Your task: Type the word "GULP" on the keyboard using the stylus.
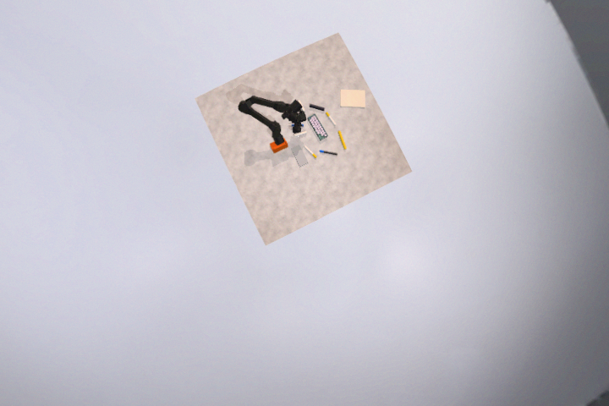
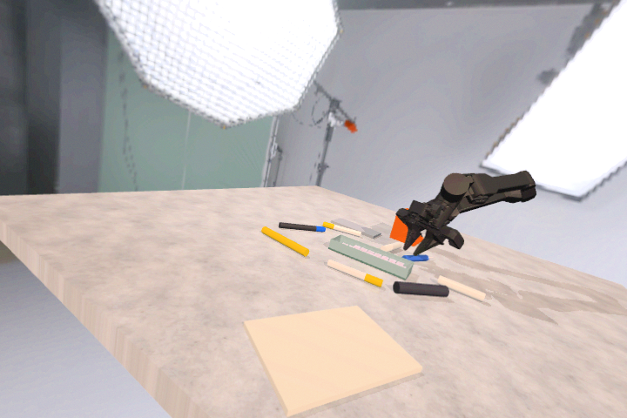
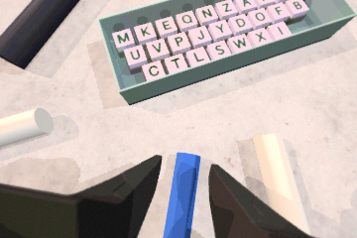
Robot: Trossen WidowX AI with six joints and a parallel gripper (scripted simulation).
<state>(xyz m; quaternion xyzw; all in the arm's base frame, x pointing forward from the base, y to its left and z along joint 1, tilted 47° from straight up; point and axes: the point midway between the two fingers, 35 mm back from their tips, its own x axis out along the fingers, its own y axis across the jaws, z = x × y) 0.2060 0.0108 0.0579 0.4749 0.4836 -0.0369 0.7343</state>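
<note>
The blue stylus lies 60 mm behind my gripper tip, 30 mm to the left of it and 20 mm below it. From my gripper tip the other things lie so: yellow stick 200 mm ahead, 260 mm to the right, 20 mm below; black cylinder 170 mm ahead, 60 mm to the left, 10 mm below; grey flat block 140 mm behind, 200 mm to the right, 20 mm below.
</note>
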